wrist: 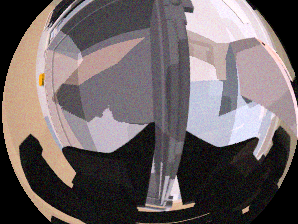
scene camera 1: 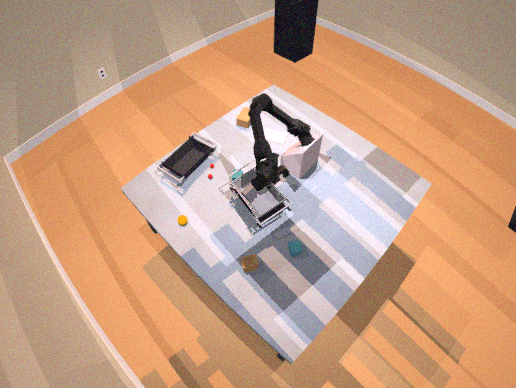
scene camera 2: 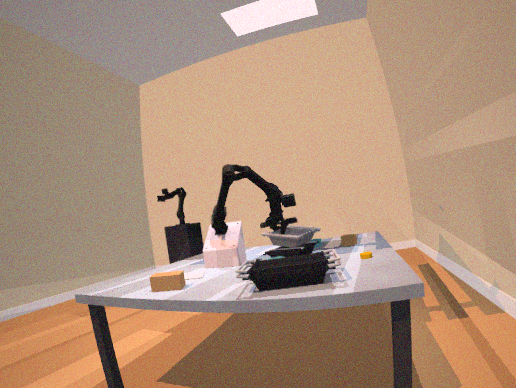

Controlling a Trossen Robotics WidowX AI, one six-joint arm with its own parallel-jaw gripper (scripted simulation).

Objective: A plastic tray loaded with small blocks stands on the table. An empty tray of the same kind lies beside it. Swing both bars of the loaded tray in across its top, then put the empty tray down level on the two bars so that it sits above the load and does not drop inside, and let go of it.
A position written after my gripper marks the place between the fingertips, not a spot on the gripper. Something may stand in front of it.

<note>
In view: my gripper (wrist: 161, 126) and a grey tray (scene camera 1: 261, 202).
The grey tray also shows in scene camera 2 (scene camera 2: 294, 237).
</note>
